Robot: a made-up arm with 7 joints.
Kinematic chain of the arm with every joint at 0, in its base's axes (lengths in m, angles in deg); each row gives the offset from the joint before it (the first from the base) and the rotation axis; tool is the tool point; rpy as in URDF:
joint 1: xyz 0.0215 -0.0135 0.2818 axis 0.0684 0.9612 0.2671
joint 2: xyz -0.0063 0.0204 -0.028 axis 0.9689 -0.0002 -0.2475
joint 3: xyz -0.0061 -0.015 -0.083 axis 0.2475 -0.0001 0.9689
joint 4: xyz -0.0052 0.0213 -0.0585 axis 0.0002 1 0
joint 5: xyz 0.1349 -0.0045 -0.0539 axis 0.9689 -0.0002 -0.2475
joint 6: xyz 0.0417 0.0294 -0.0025 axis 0.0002 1 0
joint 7: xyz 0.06 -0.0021 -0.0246 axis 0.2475 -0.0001 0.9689
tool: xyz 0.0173 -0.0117 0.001 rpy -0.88 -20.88 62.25
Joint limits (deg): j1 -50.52..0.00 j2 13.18..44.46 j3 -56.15..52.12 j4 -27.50..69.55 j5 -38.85..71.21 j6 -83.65..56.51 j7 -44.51..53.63
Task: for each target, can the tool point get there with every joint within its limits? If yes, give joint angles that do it. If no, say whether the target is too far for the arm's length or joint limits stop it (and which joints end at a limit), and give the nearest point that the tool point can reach.
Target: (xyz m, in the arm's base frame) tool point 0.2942 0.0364 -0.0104
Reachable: yes | joints -25.94 35.11 -36.19 45.97 19.16 -40.59 39.41
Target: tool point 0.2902 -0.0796 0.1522
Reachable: yes | joints -14.77 21.96 -24.97 -13.11 27.38 -9.98 35.44
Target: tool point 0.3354 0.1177 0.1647
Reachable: yes | joints -25.38 33.73 12.66 19.25 35.66 -30.58 8.45
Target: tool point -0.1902 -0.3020 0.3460
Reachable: no: joint limits stop it (at a limit: joint 1, joint 2, joint 3, joint 4, joint 7) | nearest point 0.0850 -0.1978 0.2645 | short by 0.305 m
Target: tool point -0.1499 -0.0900 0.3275
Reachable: no: joint limits stop it (at a limit: joint 1, joint 2, joint 3, joint 4, joint 6, joint 7) | nearest point 0.0834 -0.1673 0.2766 | short by 0.251 m
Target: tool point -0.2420 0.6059 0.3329
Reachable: no: too far | nearest point -0.0014 0.3359 0.1245 | short by 0.417 m
